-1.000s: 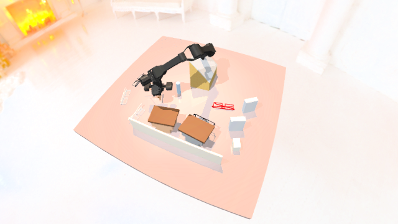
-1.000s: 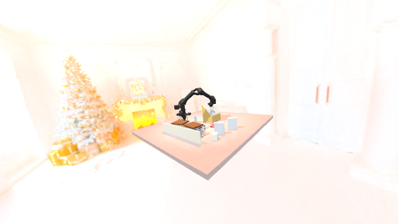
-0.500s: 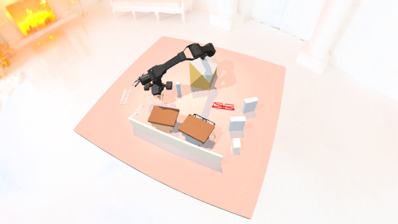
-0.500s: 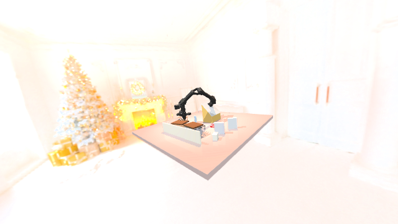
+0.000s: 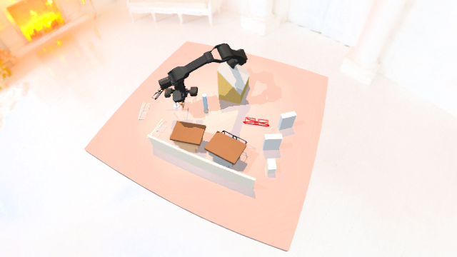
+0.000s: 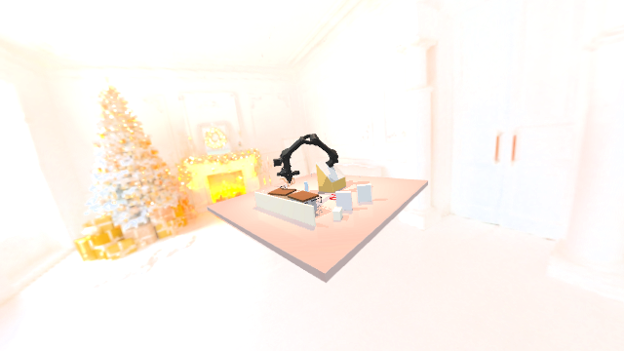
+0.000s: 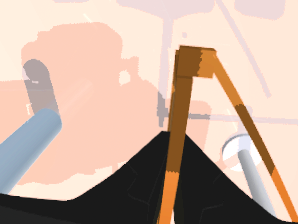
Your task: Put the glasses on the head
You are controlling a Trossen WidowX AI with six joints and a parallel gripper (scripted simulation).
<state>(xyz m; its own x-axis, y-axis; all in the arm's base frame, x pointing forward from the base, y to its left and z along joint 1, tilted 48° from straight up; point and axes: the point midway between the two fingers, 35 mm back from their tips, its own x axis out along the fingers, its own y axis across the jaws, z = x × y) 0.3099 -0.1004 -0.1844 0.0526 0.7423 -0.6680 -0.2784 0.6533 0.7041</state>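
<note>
Now: gripper tip 9 cm to the left of the white post, 8 cm above it and 4 cm past it. From my gripper tip the other things lie so: low white wall: 32 cm ahead, 20 cm to the left, 5 cm below; then pale blue cylinder: 10 cm to the left, 9 cm behind, 5 cm below.
</note>
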